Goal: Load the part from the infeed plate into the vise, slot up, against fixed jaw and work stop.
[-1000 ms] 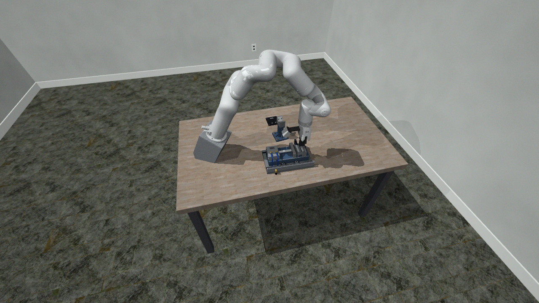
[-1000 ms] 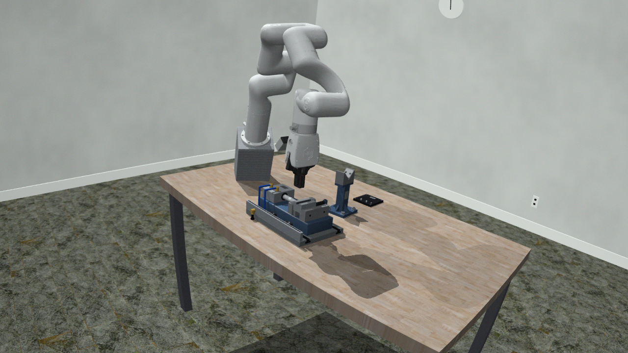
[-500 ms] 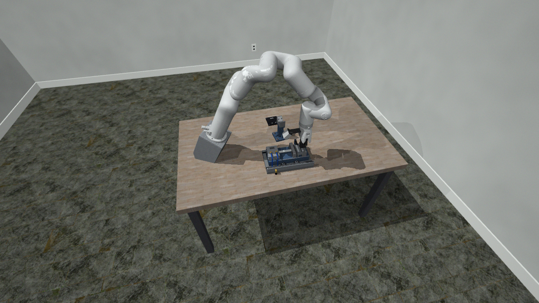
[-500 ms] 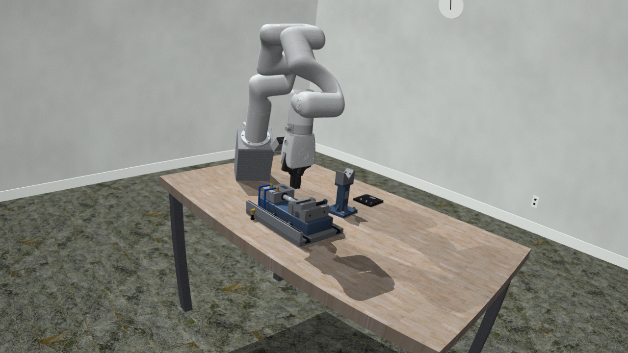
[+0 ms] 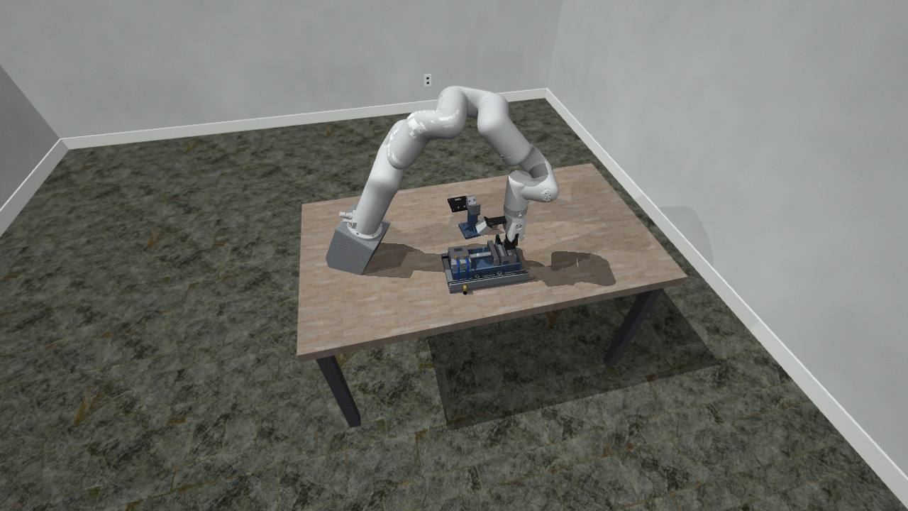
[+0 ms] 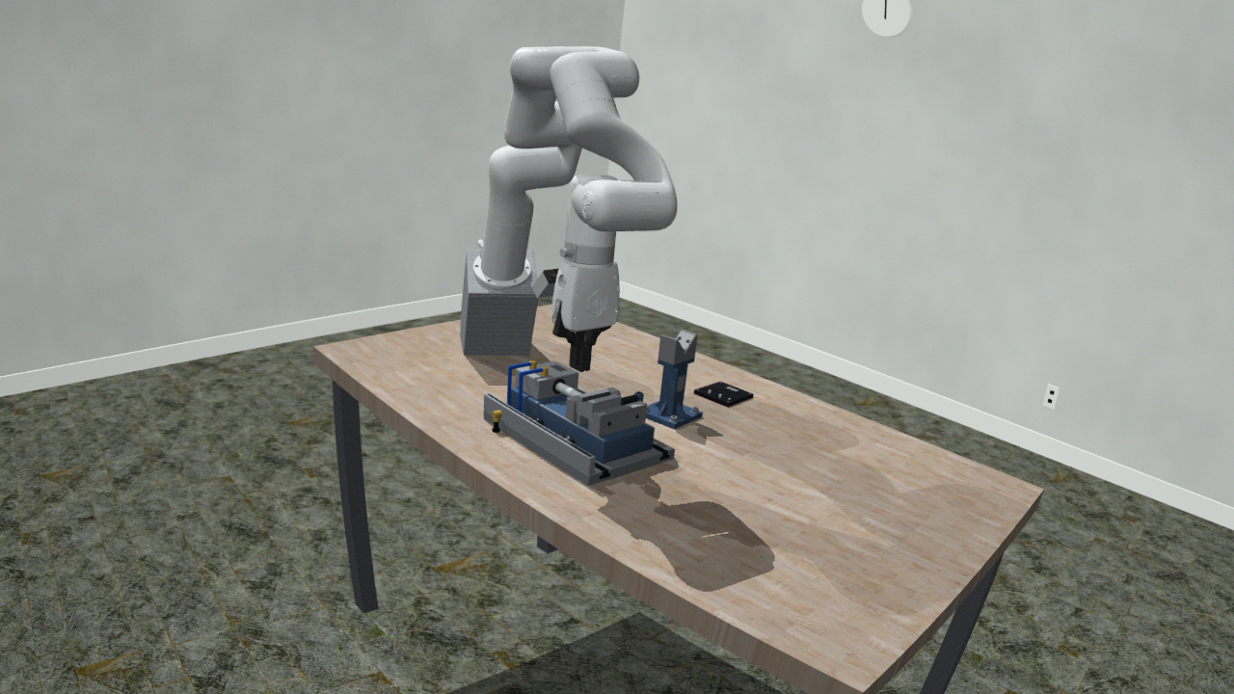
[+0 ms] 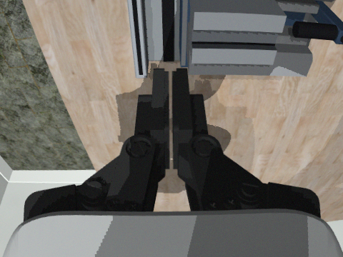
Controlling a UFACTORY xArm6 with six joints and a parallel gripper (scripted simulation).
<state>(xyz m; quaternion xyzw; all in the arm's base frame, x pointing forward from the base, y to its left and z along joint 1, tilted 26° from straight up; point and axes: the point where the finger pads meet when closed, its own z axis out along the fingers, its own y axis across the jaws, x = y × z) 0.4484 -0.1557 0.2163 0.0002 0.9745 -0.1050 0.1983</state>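
The grey block is 50 mm to the left of my hand and 80 mm below it. Round my hand: dark work stop rod: 10 mm ahead, 110 mm to the left, 90 mm below; fixed jaw: 30 mm ahead, 60 mm to the left, 110 mm below; moving jaw: 30 mm behind, 70 mm to the left, 110 mm below.
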